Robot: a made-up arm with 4 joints. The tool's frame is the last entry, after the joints.
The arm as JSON. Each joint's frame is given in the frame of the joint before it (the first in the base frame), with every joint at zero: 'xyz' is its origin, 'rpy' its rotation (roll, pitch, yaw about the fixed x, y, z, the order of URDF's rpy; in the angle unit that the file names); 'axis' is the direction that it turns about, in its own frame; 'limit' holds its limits. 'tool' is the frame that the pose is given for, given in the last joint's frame.
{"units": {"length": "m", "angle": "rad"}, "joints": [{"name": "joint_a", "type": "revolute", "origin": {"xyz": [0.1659, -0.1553, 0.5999], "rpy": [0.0, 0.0, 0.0]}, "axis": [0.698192, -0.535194, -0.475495], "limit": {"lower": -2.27, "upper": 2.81}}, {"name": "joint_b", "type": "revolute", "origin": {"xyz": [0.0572, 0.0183, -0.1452], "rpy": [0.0, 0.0, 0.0]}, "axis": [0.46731, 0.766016, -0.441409], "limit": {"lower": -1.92, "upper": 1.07}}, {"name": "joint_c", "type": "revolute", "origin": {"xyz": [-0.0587, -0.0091, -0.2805], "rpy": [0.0, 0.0, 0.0]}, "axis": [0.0, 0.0, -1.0], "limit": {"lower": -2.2, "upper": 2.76}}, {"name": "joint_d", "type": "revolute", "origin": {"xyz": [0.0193, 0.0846, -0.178], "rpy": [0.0, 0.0, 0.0]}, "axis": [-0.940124, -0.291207, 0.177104], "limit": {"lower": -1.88, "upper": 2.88}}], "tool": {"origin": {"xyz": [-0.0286, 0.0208, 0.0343], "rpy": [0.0, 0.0, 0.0]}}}
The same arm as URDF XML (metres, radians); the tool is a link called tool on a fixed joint. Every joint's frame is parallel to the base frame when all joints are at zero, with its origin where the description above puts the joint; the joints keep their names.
<robot name="arm">
  <joint name="joint_a" type="revolute">
    <parent link="base"/>
    <child link="link1"/>
    <origin xyz="0.1659 -0.1553 0.5999"/>
    <axis xyz="0.698192 -0.535194 -0.475495"/>
    <limit lower="-2.2700" upper="2.8100"/>
  </joint>
  <joint name="joint_b" type="revolute">
    <parent link="link1"/>
    <child link="link2"/>
    <origin xyz="0.0572 0.0183 -0.1452"/>
    <axis xyz="0.46731 0.766016 -0.441409"/>
    <limit lower="-1.9200" upper="1.0700"/>
  </joint>
  <joint name="joint_c" type="revolute">
    <parent link="link2"/>
    <child link="link3"/>
    <origin xyz="-0.0587 -0.0091 -0.2805"/>
    <axis xyz="0 0 -1"/>
    <limit lower="-2.2000" upper="2.7600"/>
  </joint>
  <joint name="joint_d" type="revolute">
    <parent link="link3"/>
    <child link="link4"/>
    <origin xyz="0.0193 0.0846 -0.1780"/>
    <axis xyz="-0.940124 -0.291207 0.177104"/>
    <limit lower="-1.8800" upper="2.8800"/>
  </joint>
  <joint name="tool_joint" type="fixed">
    <parent link="link4"/>
    <child link="tool"/>
    <origin xyz="-0.0286 0.0208 0.0343"/>
  </joint>
  <link name="base"/>
  <link name="link1"/>
  <link name="link2"/>
  <link name="link3"/>
  <link name="link4"/>
  <link name="tool"/>
</robot>

